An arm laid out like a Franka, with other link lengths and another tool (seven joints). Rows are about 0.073 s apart.
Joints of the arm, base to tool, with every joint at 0 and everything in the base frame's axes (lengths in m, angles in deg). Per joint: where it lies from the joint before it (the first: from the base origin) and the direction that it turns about. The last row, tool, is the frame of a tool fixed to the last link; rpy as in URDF.
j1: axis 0 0 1 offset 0.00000 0.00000 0.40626
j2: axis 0 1 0 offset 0.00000 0.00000 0.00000
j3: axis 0 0 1 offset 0.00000 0.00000 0.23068
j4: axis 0 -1 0 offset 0.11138 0.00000 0.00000
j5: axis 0 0 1 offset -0.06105 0.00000 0.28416
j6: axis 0 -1 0 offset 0.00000 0.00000 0.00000
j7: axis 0 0 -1 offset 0.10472 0.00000 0.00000
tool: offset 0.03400 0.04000 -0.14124 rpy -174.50 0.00 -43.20
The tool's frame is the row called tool.
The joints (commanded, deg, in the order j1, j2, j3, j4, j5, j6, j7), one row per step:
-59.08 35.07 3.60 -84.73 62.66 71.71 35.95
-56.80 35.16 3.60 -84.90 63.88 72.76 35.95
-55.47 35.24 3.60 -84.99 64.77 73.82 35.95
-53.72 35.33 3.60 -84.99 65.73 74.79 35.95
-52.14 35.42 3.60 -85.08 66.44 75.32 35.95
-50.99 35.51 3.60 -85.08 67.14 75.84 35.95
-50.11 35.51 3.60 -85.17 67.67 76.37 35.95
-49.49 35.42 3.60 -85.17 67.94 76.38 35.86
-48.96 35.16 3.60 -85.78 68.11 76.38 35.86
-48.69 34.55 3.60 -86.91 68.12 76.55 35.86
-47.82 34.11 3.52 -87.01 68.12 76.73 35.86
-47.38 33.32 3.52 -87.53 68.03 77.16 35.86
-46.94 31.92 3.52 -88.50 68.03 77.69 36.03
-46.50 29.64 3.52 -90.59 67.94 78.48 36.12
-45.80 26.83 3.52 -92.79 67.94 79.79 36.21
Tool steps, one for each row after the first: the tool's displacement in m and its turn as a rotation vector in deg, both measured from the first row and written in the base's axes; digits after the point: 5 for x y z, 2 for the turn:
0.01655 0.01453 0.00034 0.21 -0.58 0.85
0.02649 0.02164 0.00035 0.19 -0.96 0.89
0.03892 0.03260 0.00103 0.22 -1.44 1.39
0.04918 0.04438 0.00093 0.46 -1.73 2.18
0.05696 0.05241 0.00134 0.64 -2.06 2.56
0.06274 0.05839 0.00163 0.71 -2.27 2.74
0.06658 0.06372 0.00327 0.76 -2.58 3.23
0.06846 0.06982 0.00254 1.13 -2.43 3.69
0.06788 0.07414 0.00151 1.40 -2.05 3.85
0.07212 0.08066 0.00488 1.01 -2.19 4.52
0.07387 0.08394 0.00882 0.49 -2.24 4.69
0.07507 0.08756 0.01595 -0.11 -2.28 4.71
0.07410 0.09267 0.02428 -0.80 -2.11 4.62
0.07454 0.09850 0.03668 -2.06 -2.24 4.32

